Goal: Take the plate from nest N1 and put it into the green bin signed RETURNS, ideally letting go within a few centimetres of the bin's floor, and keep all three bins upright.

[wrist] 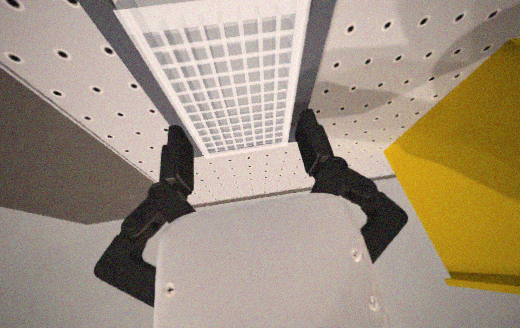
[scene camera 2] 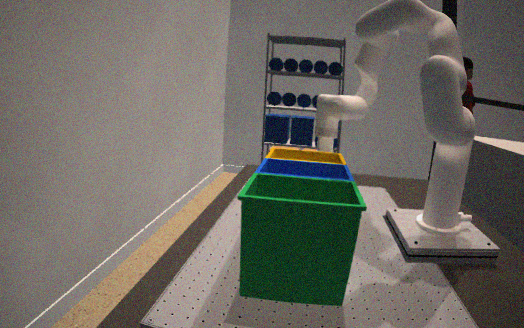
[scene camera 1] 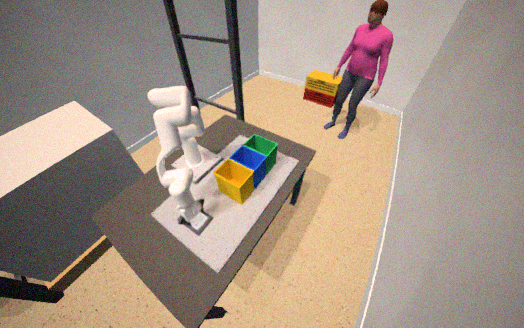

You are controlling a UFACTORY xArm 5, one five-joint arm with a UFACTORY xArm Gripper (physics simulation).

A yellow bin shows in the wrist view, in scene camera 2 [275,153] and in scene camera 1. A blue bin shows in scene camera 2 [268,166] and in scene camera 1 [247,157]; in the wrist view it is out of frame. The same spot on the yellow bin: [wrist: 451,163] is [scene camera 1: 230,192].
